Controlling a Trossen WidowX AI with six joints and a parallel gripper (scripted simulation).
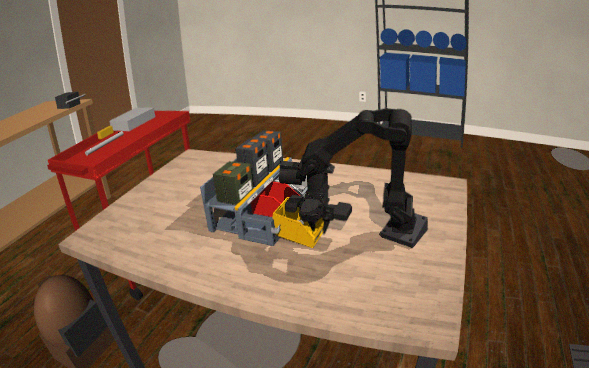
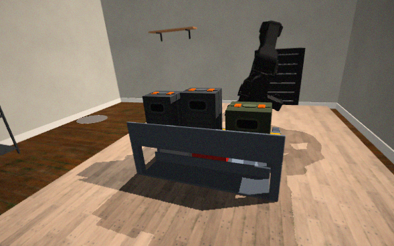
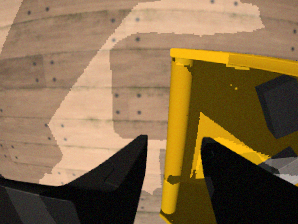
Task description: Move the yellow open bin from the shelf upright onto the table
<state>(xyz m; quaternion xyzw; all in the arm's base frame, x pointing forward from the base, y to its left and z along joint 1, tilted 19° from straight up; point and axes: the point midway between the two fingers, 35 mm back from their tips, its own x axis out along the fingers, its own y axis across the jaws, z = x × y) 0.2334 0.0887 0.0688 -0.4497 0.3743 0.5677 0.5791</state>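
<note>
Right now my hand is 60 mm short of the yellow open bin and 10 mm above it. The rest, counted from my hand: green case (270 mm ahead, 20 mm to the left, 90 mm above); then red bin (200 mm ahead, 100 mm to the right, 20 mm below).
</note>
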